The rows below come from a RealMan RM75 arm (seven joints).
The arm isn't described. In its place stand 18 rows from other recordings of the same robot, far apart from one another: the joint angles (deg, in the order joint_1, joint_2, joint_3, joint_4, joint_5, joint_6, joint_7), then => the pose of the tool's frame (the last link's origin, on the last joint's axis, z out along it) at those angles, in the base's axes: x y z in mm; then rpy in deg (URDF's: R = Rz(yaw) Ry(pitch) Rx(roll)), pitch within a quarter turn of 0, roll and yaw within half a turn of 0.
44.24, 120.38, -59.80, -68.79, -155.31, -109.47, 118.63 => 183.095, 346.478, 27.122, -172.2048, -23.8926, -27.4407
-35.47, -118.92, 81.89, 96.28, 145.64, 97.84, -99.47 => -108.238, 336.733, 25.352, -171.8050, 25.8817, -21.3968
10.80, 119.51, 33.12, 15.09, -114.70, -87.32, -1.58 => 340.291, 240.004, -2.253, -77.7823, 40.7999, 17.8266
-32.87, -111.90, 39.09, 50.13, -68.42, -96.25, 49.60 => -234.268, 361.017, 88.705, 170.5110, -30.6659, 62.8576
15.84, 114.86, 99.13, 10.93, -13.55, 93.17, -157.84 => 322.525, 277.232, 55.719, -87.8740, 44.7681, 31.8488
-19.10, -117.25, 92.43, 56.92, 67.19, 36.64, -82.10 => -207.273, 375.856, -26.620, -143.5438, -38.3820, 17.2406
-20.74, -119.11, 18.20, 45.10, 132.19, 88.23, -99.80 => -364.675, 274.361, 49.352, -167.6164, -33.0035, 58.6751
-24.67, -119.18, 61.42, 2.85, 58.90, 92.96, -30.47 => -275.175, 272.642, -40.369, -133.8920, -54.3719, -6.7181
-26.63, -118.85, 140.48, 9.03, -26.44, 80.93, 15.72 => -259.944, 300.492, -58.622, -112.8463, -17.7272, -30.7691
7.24, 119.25, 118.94, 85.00, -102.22, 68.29, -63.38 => 234.700, 322.778, 100.265, -146.1349, 37.7620, -27.0526
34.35, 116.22, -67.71, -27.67, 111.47, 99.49, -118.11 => 170.149, 325.542, 0.562, -171.9015, 56.9053, 1.0484
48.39, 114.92, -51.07, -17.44, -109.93, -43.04, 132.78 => 252.450, 444.911, -27.876, -172.8131, 38.4034, -80.5285
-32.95, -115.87, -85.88, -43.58, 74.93, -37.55, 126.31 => -194.576, 404.127, -58.369, -141.4008, -8.0450, -10.0840
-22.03, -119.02, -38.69, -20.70, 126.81, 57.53, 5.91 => -304.056, 319.334, -64.211, -107.3792, -36.5373, 2.6454
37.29, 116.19, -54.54, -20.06, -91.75, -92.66, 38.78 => 209.510, 331.563, -28.371, -157.0857, 36.7160, 18.9380
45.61, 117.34, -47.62, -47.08, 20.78, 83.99, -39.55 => 255.792, 388.022, 18.260, -155.6978, -2.9344, -62.6507
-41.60, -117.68, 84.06, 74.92, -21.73, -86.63, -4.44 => -160.484, 384.210, 4.551, -140.0842, -3.5785, 65.7143
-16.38, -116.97, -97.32, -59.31, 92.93, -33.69, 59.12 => -265.405, 379.663, 7.914, -148.4634, -43.9365, 46.1693
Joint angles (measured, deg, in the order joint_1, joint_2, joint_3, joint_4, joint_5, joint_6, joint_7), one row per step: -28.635, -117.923, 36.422, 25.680, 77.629, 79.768, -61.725; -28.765, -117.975, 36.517, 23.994, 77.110, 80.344, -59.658; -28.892, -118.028, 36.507, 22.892, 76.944, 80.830, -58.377; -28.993, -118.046, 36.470, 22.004, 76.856, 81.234, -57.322; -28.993, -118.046, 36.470, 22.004, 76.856, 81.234, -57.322; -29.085, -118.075, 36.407, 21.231, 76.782, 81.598, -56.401; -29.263, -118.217, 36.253, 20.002, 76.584, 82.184, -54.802; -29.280, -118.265, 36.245, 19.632, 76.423, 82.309, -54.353; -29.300, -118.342, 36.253, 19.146, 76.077, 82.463, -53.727; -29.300, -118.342, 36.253, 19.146, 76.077, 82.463, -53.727; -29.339, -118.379, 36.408, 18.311, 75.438, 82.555, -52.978; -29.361, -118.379, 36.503, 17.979, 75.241, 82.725, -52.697; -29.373, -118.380, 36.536, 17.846, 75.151, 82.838, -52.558; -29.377, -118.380, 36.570, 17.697, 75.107, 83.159, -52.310; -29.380, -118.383, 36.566, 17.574, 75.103, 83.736, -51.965
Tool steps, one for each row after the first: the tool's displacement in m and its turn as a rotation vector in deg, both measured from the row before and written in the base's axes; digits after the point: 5 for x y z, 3 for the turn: -0.00013, -0.00245, -0.00528, 0.254, 0.075, -0.476; 0.00036, -0.00175, -0.00371, 0.051, 0.024, -0.413; 0.00021, -0.00144, -0.00280, 0.062, 0.067, -0.342; 0.00000, 0.00000, 0.00000, 0.000, 0.000, 0.000; 0.00026, -0.00128, -0.00243, 0.077, 0.028, -0.299; 0.00094, -0.00199, -0.00416, 0.266, -0.023, -0.515; 0.00005, -0.00065, -0.00117, 0.111, -0.067, -0.055; 0.00012, -0.00077, -0.00137, 0.248, -0.146, -0.050; 0.00000, 0.00000, 0.00000, 0.000, 0.000, 0.000; -0.00024, -0.00095, -0.00202, 0.224, -0.312, 0.133; 0.00020, -0.00058, -0.00085, 0.015, -0.122, -0.097; 0.00019, -0.00027, -0.00029, 0.032, -0.056, -0.087; 0.00054, -0.00066, -0.00034, 0.046, -0.031, -0.309; 0.00105, -0.00099, -0.00012, 0.113, -0.037, -0.580
